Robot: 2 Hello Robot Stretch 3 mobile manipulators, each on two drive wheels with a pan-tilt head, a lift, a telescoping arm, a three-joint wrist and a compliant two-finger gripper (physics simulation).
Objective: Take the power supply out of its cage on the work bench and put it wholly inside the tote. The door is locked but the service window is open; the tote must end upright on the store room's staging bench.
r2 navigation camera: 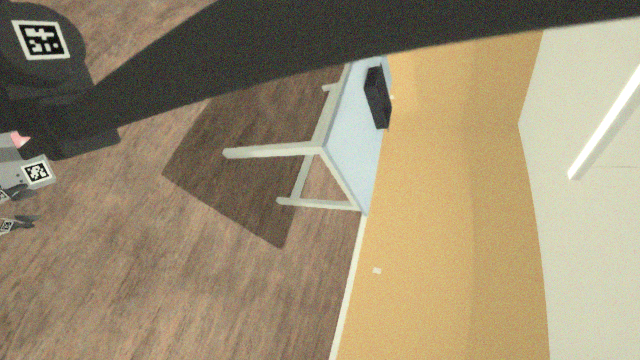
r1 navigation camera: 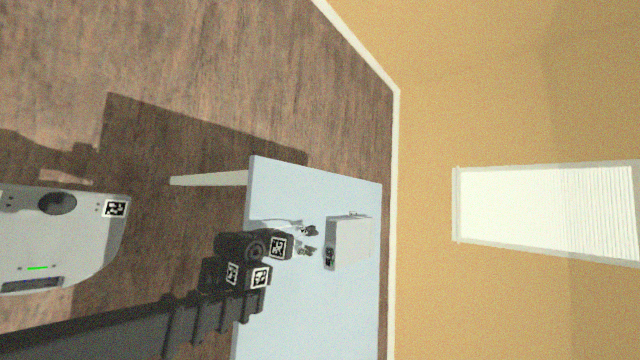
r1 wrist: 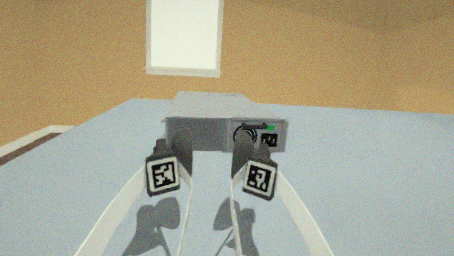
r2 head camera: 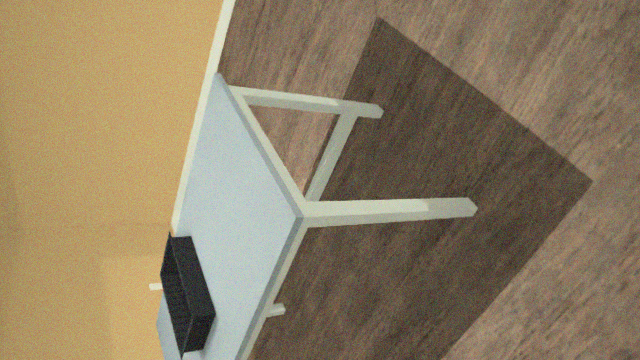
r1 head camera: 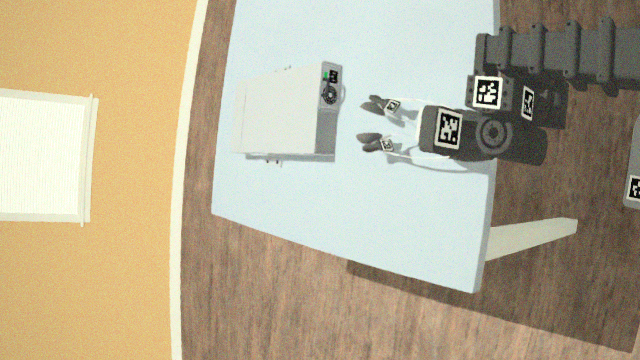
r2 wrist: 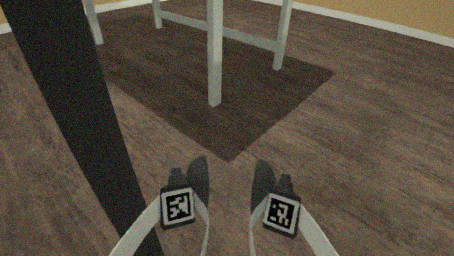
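Observation:
A pale grey box-like cage stands on the work bench. Its front has a dark grey part beside a panel with a round dial, a black label and a green mark. I cannot make out the power supply. My r1 gripper is open in front of the cage, apart from it. A black tote stands upright on the staging bench. My r2 gripper is open, away from the bench.
A white window is in the wall behind the work bench. The r1 base stands at the bench's near side. A black mast crosses two r2 views. The staging bench's legs reach the floor.

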